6 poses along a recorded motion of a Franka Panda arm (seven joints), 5.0 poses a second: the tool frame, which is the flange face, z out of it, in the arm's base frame.
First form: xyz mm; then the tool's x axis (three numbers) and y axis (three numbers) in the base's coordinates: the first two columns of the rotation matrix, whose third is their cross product.
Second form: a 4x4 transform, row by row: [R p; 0 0 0 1], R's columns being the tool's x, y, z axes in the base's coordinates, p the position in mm. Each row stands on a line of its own. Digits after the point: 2 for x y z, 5 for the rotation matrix.
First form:
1: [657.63, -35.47, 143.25, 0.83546, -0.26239, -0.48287, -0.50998, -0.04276, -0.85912]
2: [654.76, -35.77, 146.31, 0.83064, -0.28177, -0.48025, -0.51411, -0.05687, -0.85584]
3: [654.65, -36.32, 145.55, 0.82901, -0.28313, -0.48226, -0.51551, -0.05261, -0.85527]
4: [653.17, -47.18, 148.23, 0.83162, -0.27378, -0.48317, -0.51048, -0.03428, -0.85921]
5: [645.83, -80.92, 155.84, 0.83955, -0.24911, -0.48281, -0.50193, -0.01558, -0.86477]
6: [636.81, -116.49, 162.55, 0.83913, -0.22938, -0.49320, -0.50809, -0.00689, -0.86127]
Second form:
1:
0.83546, -0.50998, 0.20478, 657.63
-0.26239, -0.04276, 0.96401, -35.47
-0.48287, -0.85912, -0.16954, 143.25
0, 0, 0, 1

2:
0.83064, -0.51411, 0.21384, 654.76
-0.28177, -0.05687, 0.95780, -35.77
-0.48025, -0.85584, -0.19210, 146.31
0, 0, 0, 1

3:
0.82901, -0.51551, 0.21678, 654.65
-0.28313, -0.05261, 0.95764, -36.32
-0.48226, -0.85527, -0.18957, 145.55
0, 0, 0, 1

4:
0.83162, -0.51048, 0.21867, 653.17
-0.27378, -0.03428, 0.96118, -47.18
-0.48317, -0.85921, -0.16827, 148.23
0, 0, 0, 1

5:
0.83955, -0.50193, 0.20790, 645.83
-0.24911, -0.01558, 0.96835, -80.92
-0.48281, -0.86477, -0.13812, 155.84
0, 0, 0, 1

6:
0.83913, -0.50809, 0.19416, 636.81
-0.22938, -0.00689, 0.97331, -116.49
-0.49320, -0.86127, -0.12233, 162.55
0, 0, 0, 1

